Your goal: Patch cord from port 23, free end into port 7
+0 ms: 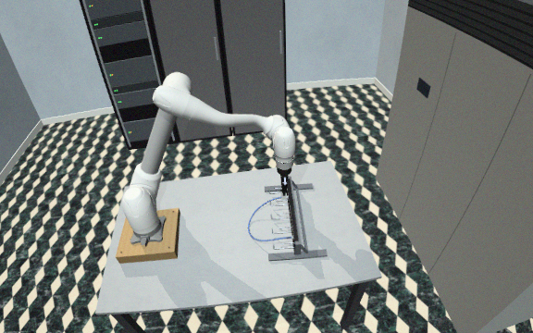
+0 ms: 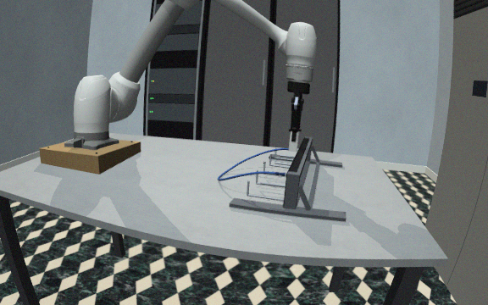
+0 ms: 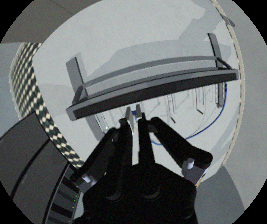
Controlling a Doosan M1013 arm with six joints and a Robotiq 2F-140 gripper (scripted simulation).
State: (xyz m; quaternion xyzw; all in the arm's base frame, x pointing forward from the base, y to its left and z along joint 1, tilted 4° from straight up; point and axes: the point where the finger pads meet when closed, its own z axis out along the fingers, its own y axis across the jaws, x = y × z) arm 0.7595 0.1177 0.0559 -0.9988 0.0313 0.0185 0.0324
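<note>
My hand is 1 cm short of the plug and 3 cm above it.
</note>
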